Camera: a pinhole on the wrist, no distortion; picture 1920 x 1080 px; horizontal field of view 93.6 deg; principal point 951.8 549.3 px. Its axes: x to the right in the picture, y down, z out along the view. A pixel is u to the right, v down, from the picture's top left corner.
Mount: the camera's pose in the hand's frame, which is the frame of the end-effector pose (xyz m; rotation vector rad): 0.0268 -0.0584 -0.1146 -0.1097 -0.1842 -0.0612
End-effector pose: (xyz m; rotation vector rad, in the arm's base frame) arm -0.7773 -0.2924 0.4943 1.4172 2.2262 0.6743
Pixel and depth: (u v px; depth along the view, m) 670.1 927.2 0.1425
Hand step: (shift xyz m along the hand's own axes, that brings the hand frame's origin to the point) -0.0382 0.0194 0.0102
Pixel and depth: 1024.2 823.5 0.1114
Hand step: 0.0180 -0.0125 -0.0076
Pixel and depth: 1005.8 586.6 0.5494
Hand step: -0.0378 0.0253 0.4260
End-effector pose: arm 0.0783 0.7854 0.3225 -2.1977 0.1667 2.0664
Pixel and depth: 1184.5 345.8 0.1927
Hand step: 0.0380 -0.0820 0.0874
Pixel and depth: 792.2 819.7 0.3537
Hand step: -0.0906 0.0905 0.2084
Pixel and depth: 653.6 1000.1 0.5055
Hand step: -0.2100 0.2587 0.3221
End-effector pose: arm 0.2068 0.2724 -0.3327 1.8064 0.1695 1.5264
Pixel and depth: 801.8 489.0 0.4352
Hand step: -0.1244 -0.0338 0.3002
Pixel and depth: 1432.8 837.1 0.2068
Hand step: 0.1027 0.0252 0.1012
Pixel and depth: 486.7 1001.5 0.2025
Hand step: -0.1048 0.0708 0.0534
